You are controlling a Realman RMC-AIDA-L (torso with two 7-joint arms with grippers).
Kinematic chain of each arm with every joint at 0, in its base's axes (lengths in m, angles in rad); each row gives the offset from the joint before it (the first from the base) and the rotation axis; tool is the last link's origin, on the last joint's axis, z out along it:
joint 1: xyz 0 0 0.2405 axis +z
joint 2: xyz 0 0 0 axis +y
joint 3: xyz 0 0 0.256 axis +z
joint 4: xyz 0 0 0 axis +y
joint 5: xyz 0 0 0.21 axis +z
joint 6: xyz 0 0 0 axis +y
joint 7: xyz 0 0 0.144 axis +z
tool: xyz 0 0 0
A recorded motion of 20 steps. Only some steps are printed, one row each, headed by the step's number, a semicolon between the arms.
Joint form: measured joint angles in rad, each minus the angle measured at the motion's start. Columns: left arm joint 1, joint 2, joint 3, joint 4, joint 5, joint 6, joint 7; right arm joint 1, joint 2, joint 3, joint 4, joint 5, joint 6, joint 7.
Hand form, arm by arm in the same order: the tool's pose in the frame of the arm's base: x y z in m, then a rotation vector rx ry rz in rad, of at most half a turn. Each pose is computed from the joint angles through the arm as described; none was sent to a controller.
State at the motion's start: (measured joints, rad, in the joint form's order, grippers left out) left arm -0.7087 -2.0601 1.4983 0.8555 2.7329 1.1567 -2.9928; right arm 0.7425 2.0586 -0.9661 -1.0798 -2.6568 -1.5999 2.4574
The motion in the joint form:
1: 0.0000 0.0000 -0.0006 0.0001 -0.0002 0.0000 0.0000; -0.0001 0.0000 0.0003 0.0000 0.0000 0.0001 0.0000
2: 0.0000 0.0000 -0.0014 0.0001 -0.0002 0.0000 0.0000; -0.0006 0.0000 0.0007 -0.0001 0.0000 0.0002 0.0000
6: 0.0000 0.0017 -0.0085 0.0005 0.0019 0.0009 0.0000; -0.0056 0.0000 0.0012 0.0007 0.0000 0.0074 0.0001
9: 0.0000 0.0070 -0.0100 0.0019 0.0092 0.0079 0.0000; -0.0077 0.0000 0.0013 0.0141 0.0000 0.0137 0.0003
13: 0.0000 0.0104 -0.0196 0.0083 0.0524 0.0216 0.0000; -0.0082 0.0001 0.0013 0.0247 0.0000 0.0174 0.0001
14: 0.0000 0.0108 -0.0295 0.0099 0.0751 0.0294 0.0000; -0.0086 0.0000 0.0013 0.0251 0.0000 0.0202 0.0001
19: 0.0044 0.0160 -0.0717 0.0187 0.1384 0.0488 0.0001; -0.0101 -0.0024 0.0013 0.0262 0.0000 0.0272 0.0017
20: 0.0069 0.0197 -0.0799 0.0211 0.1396 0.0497 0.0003; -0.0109 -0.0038 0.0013 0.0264 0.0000 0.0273 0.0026
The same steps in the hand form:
1: -0.2527 0.3832 -0.0435 -2.1219 -1.3510 0.5562; 0.2144 0.3840 0.0347 -2.5038 1.2431 -0.3331
2: -0.2527 0.3833 -0.0435 -2.1215 -1.3516 0.5555; 0.2146 0.3840 0.0347 -2.5032 1.2439 -0.3327
6: -0.2534 0.3841 -0.0417 -2.1159 -1.3555 0.5517; 0.2166 0.3839 0.0349 -2.4958 1.2475 -0.3290
9: -0.2552 0.3846 -0.0385 -2.1084 -1.3518 0.5636; 0.2195 0.3830 0.0329 -2.4936 1.2613 -0.3313
13: -0.2592 0.3859 -0.0317 -2.0853 -1.3269 0.5995; 0.2213 0.3824 0.0312 -2.4937 1.2711 -0.3338
14: -0.2615 0.3863 -0.0282 -2.0713 -1.3207 0.6158; 0.2216 0.3827 0.0313 -2.4917 1.2704 -0.3323
19: -0.2698 0.3884 -0.0146 -2.0189 -1.3157 0.6450; 0.2227 0.3836 0.0323 -2.4834 1.2703 -0.3293
20: -0.2713 0.3890 -0.0117 -2.0104 -1.3216 0.6397; 0.2233 0.3836 0.0329 -2.4810 1.2720 -0.3298

